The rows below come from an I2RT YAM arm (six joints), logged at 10 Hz.
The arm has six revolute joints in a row. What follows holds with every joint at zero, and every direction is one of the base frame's. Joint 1 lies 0.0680 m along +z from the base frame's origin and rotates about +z. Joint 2 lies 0.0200 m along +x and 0.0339 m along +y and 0.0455 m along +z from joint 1 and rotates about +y. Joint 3 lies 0.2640 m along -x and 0.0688 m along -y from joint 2 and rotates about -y. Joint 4 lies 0.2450 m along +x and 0.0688 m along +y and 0.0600 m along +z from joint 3 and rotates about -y. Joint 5 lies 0.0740 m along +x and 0.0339 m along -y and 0.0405 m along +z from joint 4 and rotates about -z. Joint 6 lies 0.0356 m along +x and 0.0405 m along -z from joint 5 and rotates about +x. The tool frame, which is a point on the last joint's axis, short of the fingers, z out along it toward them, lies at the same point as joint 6; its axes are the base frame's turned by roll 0.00, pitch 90.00 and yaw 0.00 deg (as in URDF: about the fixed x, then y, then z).
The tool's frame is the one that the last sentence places.
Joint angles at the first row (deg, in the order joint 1, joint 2, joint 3, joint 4, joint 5, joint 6):
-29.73 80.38 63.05 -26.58 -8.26 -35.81
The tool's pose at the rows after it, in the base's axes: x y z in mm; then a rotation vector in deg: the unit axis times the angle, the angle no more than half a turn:
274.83 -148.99 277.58 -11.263 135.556 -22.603
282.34 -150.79 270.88 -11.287 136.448 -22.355
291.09 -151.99 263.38 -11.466 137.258 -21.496
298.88 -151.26 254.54 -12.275 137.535 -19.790
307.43 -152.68 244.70 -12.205 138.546 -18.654
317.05 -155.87 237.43 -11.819 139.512 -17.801
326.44 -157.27 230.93 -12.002 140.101 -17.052
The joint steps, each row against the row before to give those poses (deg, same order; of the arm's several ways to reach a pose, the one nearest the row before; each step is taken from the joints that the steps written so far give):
0.37 1.64 0.50 0.48 0.34 0.27
0.43 2.01 0.49 0.69 0.51 0.20
0.57 2.28 0.65 0.70 0.11 0.36
0.66 1.94 0.02 1.18 -0.78 0.26
0.45 2.51 0.55 0.79 -0.01 0.50
0.27 2.76 1.49 0.25 0.09 0.53
0.47 2.44 1.34 0.38 0.01 0.31

